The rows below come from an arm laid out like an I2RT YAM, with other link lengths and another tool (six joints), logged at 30 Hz.
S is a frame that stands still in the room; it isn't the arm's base.
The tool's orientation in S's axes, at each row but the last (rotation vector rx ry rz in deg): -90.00, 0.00, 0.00; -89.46, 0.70, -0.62; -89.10, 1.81, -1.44; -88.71, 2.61, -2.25; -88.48, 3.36, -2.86; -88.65, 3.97, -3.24; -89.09, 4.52, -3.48; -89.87, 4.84, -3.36; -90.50, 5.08, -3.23; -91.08, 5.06, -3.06; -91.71, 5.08, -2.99
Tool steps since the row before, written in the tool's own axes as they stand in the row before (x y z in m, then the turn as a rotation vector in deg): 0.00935, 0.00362, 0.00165, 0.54, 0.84, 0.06; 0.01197, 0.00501, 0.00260, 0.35, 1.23, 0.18; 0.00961, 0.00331, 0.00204, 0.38, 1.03, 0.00; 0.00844, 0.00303, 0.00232, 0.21, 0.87, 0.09; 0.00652, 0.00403, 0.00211, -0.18, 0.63, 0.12; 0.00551, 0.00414, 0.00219, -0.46, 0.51, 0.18; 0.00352, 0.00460, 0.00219, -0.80, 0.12, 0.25; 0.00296, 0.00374, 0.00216, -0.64, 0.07, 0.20; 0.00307, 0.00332, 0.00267, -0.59, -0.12, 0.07; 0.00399, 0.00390, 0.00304, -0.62, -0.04, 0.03; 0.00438, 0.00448, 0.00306, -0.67, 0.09, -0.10
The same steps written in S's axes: 0.00935, 0.00165, -0.00362, 0.54, 0.06, -0.84; 0.01200, 0.00247, -0.00500, 0.35, 0.19, -1.23; 0.00966, 0.00174, -0.00332, 0.38, 0.00, -1.03; 0.00854, 0.00193, -0.00302, 0.21, 0.10, -0.87; 0.00663, 0.00176, -0.00402, -0.17, 0.15, -0.63; 0.00564, 0.00184, -0.00414, -0.45, 0.23, -0.50; 0.00365, 0.00194, -0.00461, -0.78, 0.32, -0.11; 0.00308, 0.00189, -0.00379, -0.62, 0.26, -0.06; 0.00323, 0.00235, -0.00341, -0.58, 0.13, 0.13; 0.00416, 0.00259, -0.00405, -0.61, 0.09, 0.05; 0.00452, 0.00252, -0.00467, -0.68, -0.04, -0.07
